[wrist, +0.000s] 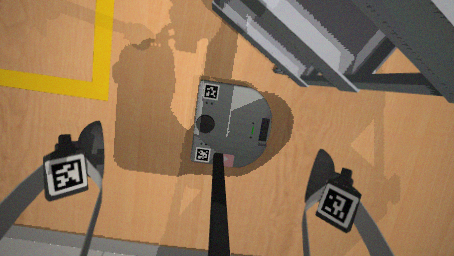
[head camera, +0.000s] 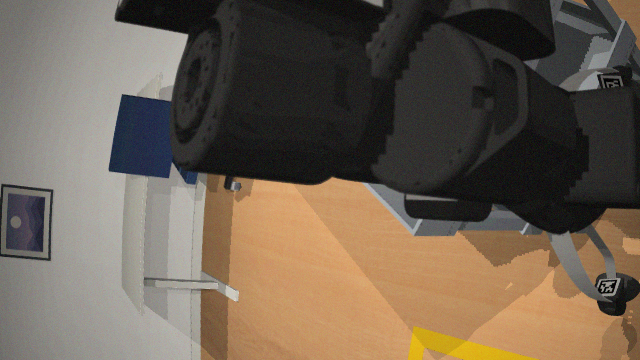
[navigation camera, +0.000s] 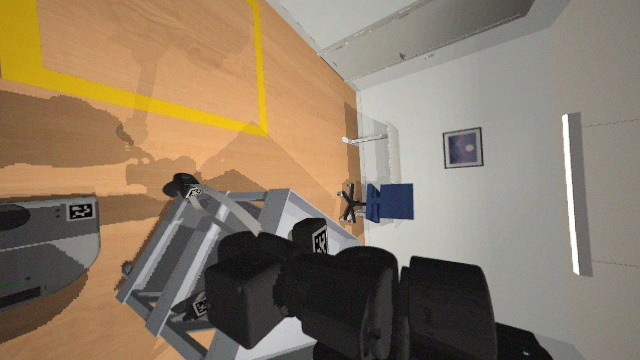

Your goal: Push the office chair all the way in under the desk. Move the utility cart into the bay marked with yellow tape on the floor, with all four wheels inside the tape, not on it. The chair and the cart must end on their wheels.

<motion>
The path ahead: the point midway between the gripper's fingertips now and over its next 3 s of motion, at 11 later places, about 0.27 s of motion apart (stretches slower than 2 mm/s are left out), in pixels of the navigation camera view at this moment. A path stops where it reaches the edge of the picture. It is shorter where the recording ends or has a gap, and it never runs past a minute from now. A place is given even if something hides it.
My gripper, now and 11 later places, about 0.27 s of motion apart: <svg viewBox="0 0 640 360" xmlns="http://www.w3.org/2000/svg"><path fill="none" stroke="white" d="M180 243L180 243L188 241L203 237L222 231L241 226L258 221L272 218L282 215L289 213L292 212L294 211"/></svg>
</motion>
